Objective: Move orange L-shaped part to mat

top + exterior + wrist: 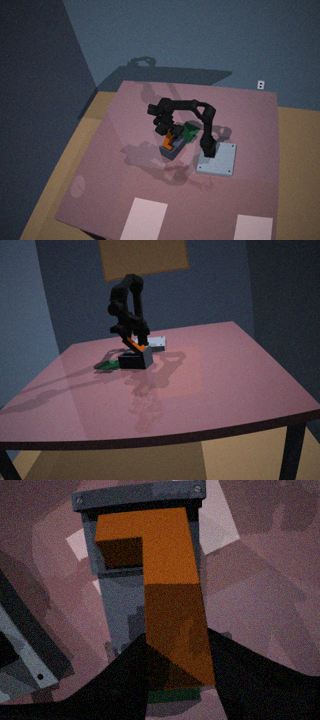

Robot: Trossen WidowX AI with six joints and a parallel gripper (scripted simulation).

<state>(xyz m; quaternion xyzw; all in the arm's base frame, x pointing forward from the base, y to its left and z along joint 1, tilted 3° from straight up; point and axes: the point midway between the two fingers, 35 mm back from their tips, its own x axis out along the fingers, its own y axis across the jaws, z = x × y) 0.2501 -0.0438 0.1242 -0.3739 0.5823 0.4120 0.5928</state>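
My gripper tip is 70 mm past the green mat, 130 mm to the left of it and 150 mm above it. From my gripper tip the other things lie so: orange L-shaped part 40 mm to the left, 30 mm below.
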